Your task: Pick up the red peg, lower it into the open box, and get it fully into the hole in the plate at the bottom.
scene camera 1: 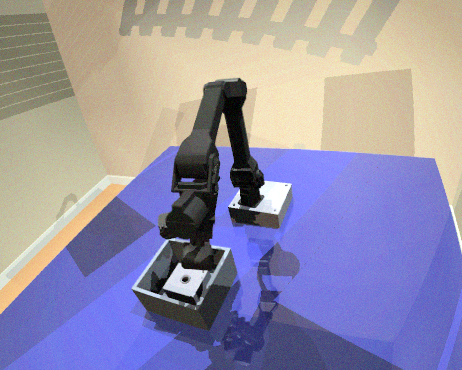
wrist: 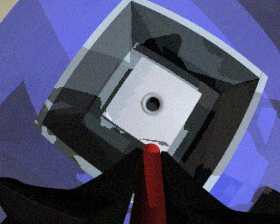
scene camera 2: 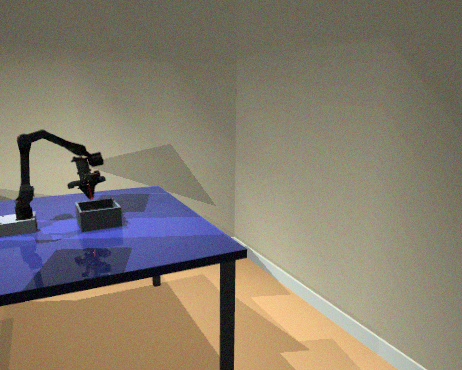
Observation:
In view: my gripper (scene camera 1: pixel 195 259), a grey box (scene camera 1: pixel 148 288) and a plate (scene camera 1: pixel 186 285).
The grey box is seen too in the wrist view (wrist: pixel 230 85). The plate is seen too in the wrist view (wrist: pixel 174 100). My gripper is seen too in the wrist view (wrist: pixel 150 154). Scene camera 2 misses the plate, which is hidden by the grey box.

